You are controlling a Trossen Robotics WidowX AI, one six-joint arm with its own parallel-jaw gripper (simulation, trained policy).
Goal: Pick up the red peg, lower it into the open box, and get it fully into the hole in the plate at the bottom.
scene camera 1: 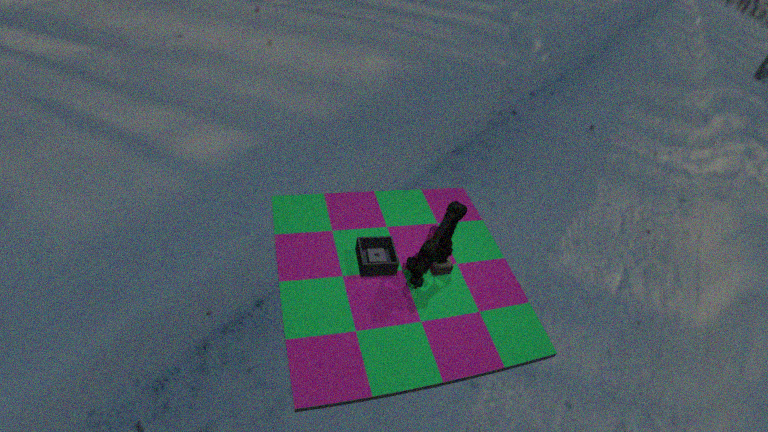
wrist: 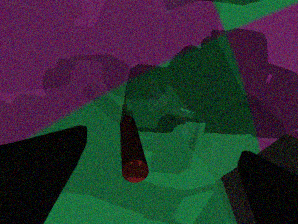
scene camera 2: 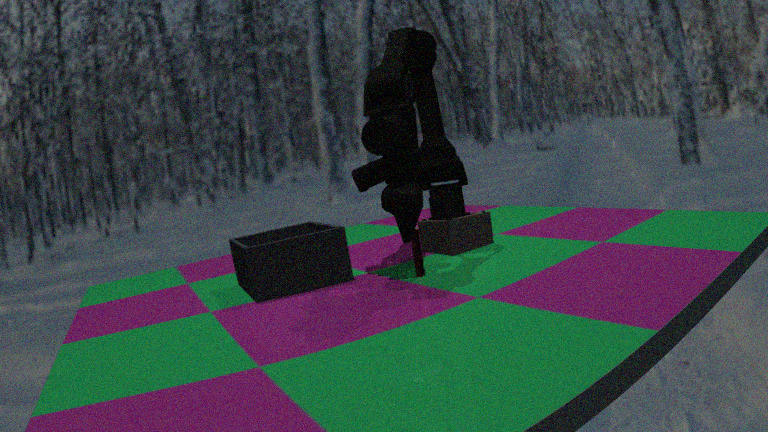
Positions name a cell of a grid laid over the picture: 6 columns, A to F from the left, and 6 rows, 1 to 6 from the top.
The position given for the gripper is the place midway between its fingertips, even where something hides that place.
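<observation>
A dark box (scene camera 2: C4), (scene camera 1: D4) is visible; in the wrist view the box is out of frame. The gripper (scene camera 2: D4), (wrist: D4) is visible as well.
</observation>
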